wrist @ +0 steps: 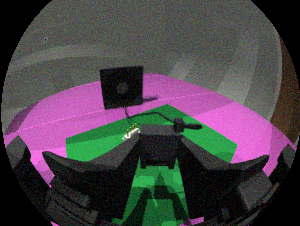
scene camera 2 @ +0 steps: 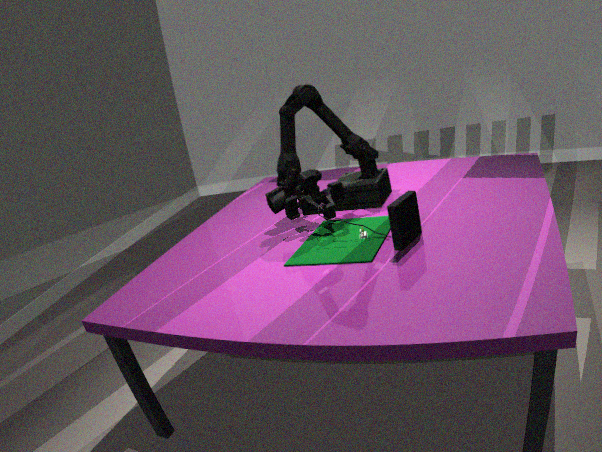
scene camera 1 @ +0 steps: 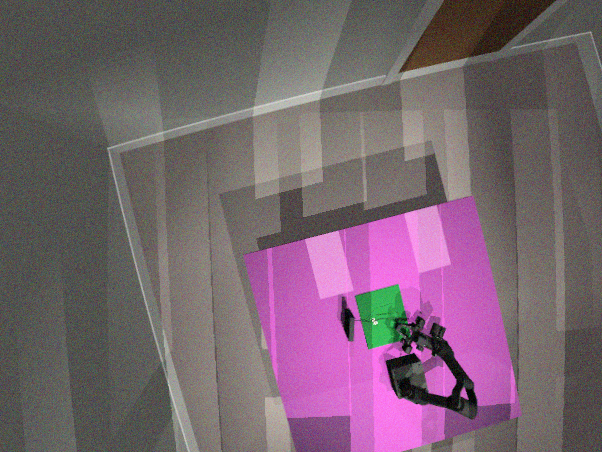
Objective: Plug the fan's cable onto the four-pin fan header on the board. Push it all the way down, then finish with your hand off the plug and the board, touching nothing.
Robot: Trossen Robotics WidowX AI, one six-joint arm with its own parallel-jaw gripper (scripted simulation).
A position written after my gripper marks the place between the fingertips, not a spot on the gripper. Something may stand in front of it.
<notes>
In view: my gripper (scene camera 2: 329,209), a dark plug (wrist: 158,143) and a black fan (scene camera 2: 404,218).
My gripper shows as well in the wrist view (wrist: 159,138). The black fan also shows in the wrist view (wrist: 119,84).
</notes>
